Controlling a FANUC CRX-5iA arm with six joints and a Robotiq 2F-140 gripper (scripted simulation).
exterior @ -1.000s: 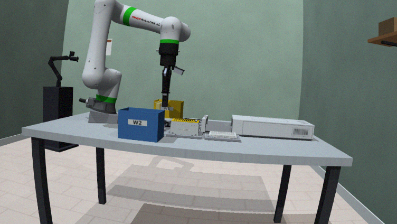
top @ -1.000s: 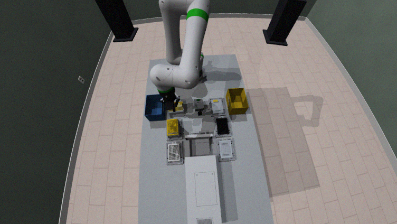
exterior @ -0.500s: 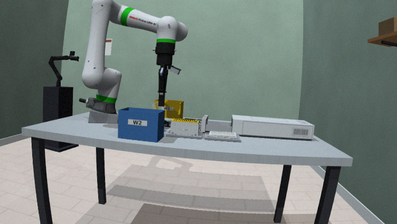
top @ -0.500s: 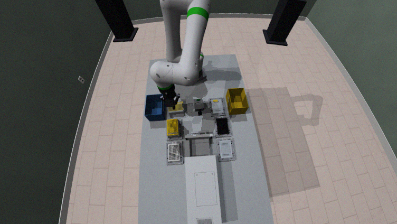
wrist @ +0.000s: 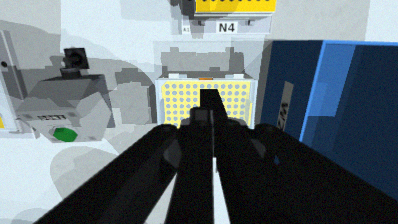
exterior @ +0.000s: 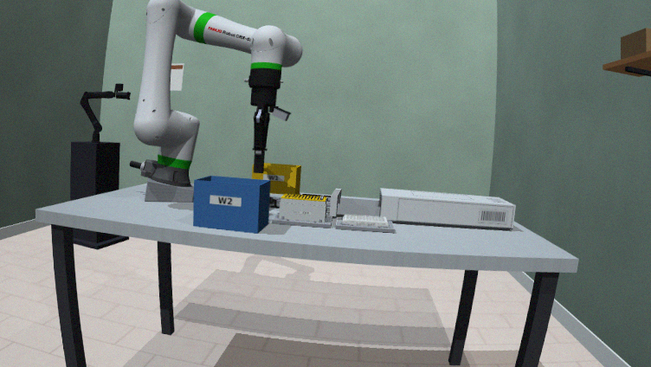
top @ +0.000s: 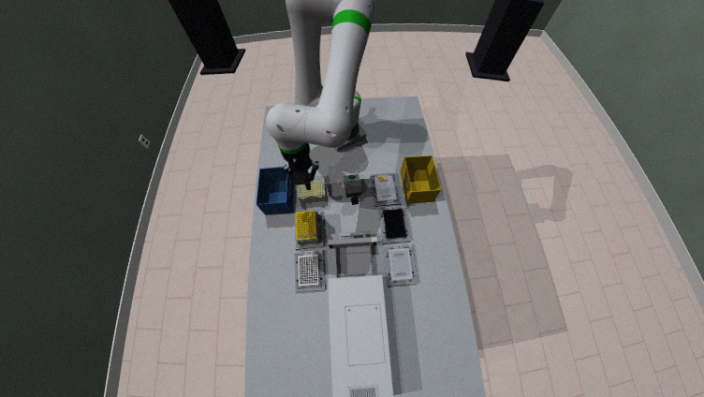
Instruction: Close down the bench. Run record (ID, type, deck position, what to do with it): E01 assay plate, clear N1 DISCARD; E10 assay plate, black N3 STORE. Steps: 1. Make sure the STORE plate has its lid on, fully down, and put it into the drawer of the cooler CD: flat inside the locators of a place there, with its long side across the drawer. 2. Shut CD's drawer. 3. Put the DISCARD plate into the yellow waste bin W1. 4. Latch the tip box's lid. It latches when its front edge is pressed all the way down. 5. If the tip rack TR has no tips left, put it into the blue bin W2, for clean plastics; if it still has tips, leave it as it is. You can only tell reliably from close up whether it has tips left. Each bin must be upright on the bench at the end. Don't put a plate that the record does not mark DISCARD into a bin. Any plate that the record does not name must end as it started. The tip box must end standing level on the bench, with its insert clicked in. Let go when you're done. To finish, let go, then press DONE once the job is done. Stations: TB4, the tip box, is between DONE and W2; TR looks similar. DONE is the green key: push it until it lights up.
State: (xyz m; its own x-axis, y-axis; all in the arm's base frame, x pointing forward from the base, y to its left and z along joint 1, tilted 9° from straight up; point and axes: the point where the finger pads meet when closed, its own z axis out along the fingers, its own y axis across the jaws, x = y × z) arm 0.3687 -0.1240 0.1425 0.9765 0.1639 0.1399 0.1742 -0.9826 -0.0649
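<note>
My gripper is now 100 mm above the clear tip box lid, 30 mm past it and 10 mm to the left of it. Round my hand: green DONE key (170 mm to the left, 100 mm below, 100 mm behind); then blue bin W2 (160 mm to the right, 120 mm below, 10 mm behind); then yellow tip rack TR (140 mm ahead, 110 mm below, 10 mm to the right).
</note>
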